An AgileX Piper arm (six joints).
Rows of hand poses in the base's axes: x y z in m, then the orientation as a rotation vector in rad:
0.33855, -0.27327, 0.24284, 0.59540, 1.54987, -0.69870
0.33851, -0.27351, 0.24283, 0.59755, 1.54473, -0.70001
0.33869, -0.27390, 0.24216, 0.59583, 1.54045, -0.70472
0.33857, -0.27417, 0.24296, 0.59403, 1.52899, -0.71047
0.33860, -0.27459, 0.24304, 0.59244, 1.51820, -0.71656
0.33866, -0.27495, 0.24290, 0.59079, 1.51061, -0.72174
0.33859, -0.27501, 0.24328, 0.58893, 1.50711, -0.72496
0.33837, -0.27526, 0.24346, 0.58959, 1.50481, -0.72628
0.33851, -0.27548, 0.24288, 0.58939, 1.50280, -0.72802
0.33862, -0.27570, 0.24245, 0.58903, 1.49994, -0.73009
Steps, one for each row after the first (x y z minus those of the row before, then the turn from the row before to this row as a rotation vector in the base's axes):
-0.00004, -0.00024, -0.00001, -0.00145, -0.00432, -0.00256
0.00018, -0.00039, -0.00067, -0.00519, -0.00174, -0.00209
-0.00012, -0.00027, 0.00080, -0.00864, -0.00763, -0.00321
0.00003, -0.00042, 0.00008, -0.00843, -0.00693, -0.00353
0.00006, -0.00036, -0.00014, -0.00672, -0.00444, -0.00272
-0.00007, -0.00006, 0.00038, -0.00419, -0.00156, -0.00108
-0.00022, -0.00025, 0.00018, -0.00121, -0.00161, -0.00141
0.00014, -0.00022, -0.00058, -0.00183, -0.00107, -0.00111
0.00011, -0.00022, -0.00043, -0.00244, -0.00166, -0.00127

